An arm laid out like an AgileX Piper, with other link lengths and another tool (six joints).
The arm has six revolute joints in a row. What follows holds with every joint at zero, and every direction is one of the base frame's. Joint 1 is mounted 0.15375 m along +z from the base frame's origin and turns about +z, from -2.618 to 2.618 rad. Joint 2 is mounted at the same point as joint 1 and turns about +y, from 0 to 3.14 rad. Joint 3 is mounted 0.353 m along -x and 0.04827 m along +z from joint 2 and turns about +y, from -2.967 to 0 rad. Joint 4 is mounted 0.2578 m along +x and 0.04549 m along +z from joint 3 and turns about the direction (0.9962, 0, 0.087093), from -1.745 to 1.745 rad. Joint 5 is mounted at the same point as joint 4 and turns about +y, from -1.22 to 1.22 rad. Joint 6 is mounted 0.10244 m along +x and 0.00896 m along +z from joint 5 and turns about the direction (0.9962, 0, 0.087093), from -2.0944 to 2.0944 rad. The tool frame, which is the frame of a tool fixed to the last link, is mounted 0.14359 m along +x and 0.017 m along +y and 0.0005 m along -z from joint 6; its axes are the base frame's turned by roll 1.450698, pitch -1.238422 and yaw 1.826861 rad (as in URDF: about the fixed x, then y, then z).
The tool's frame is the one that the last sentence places.
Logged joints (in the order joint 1, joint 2, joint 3, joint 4, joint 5, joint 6), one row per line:
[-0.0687 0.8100 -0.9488 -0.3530 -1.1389 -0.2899]
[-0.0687 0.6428 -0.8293 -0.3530 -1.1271 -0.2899]
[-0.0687 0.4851 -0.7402 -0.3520 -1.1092 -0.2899]
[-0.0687 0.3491 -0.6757 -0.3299 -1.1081 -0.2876]
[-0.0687 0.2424 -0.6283 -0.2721 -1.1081 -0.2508]
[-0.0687 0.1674 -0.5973 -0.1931 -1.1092 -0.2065]
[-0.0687 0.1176 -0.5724 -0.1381 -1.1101 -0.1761]
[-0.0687 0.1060 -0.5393 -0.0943 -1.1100 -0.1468]
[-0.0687 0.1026 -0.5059 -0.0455 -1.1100 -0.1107]
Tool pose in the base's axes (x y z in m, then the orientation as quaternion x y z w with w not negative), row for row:
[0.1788 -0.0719 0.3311 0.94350 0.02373 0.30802 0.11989]
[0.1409 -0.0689 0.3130 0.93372 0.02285 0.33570 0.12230]
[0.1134 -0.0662 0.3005 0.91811 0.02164 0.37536 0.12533]
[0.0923 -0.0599 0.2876 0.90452 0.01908 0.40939 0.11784]
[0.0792 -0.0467 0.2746 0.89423 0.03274 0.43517 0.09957]
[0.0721 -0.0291 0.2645 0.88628 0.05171 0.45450 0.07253]
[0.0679 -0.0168 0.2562 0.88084 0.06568 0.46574 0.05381]
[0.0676 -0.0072 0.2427 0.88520 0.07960 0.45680 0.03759]
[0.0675 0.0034 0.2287 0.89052 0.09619 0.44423 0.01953]
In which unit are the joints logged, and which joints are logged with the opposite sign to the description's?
The joints are logged in radians. Opposite sign: joint 5, joint 6.
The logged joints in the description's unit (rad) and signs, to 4 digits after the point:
[-0.0687 0.8100 -0.9488 -0.3530 1.1389 0.2899]
[-0.0687 0.6428 -0.8293 -0.3530 1.1271 0.2899]
[-0.0687 0.4851 -0.7402 -0.3520 1.1092 0.2899]
[-0.0687 0.3491 -0.6757 -0.3299 1.1081 0.2876]
[-0.0687 0.2424 -0.6283 -0.2721 1.1081 0.2508]
[-0.0687 0.1674 -0.5973 -0.1931 1.1092 0.2065]
[-0.0687 0.1176 -0.5724 -0.1381 1.1101 0.1761]
[-0.0687 0.1060 -0.5393 -0.0943 1.1100 0.1468]
[-0.0687 0.1026 -0.5059 -0.0455 1.1100 0.1107]

